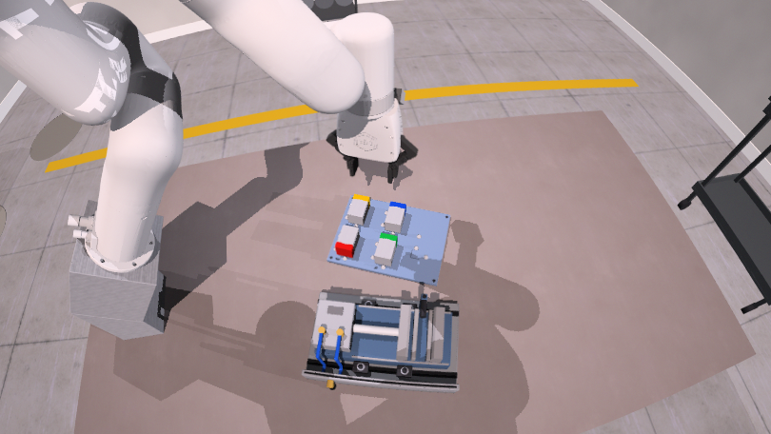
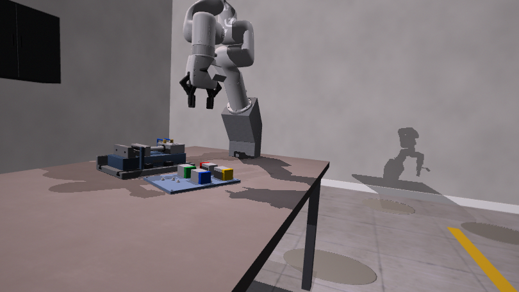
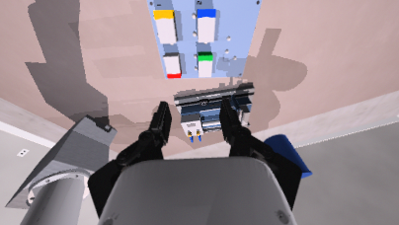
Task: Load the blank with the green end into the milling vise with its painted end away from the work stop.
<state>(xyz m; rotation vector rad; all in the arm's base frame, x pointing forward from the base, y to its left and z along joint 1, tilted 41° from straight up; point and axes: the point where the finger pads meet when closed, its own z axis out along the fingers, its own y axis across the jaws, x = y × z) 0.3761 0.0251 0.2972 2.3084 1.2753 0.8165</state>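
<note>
My gripper is now 10 mm short of the green-ended blank, 40 mm to the left of it and 230 mm above it. Also, from my hand: yellow-ended blank 20 mm behind, 80 mm to the left, 230 mm below; then red-ended blank 70 mm behind, 10 mm to the left, 230 mm below; then blue-ended blank 60 mm ahead, 30 mm to the left, 230 mm below.
</note>
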